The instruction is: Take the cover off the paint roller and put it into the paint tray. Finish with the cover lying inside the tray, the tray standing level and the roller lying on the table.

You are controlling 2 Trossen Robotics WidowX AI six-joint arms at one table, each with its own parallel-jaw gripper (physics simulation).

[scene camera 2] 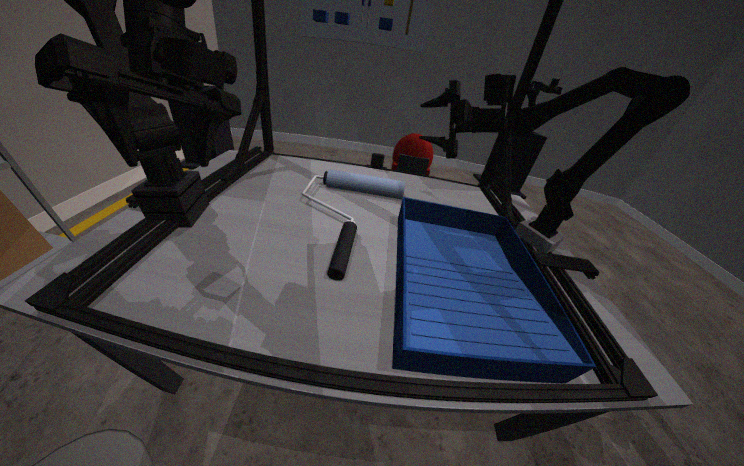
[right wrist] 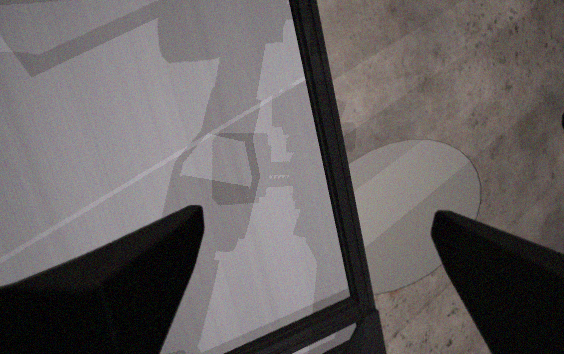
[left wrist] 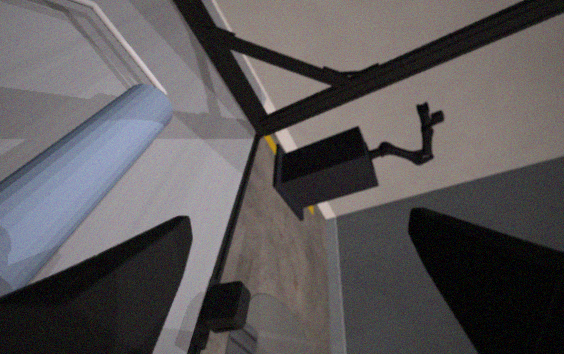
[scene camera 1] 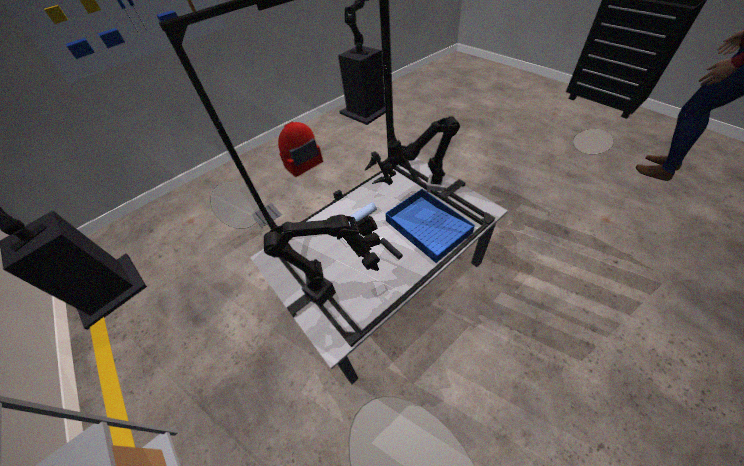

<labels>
blue paint tray: scene camera 2; scene camera 1; not seen in the right wrist view (out of frame); not seen in the left wrist view (out of frame)
same spot on blue paint tray: (scene camera 2: 470, 301) = (scene camera 1: 436, 232)
</labels>
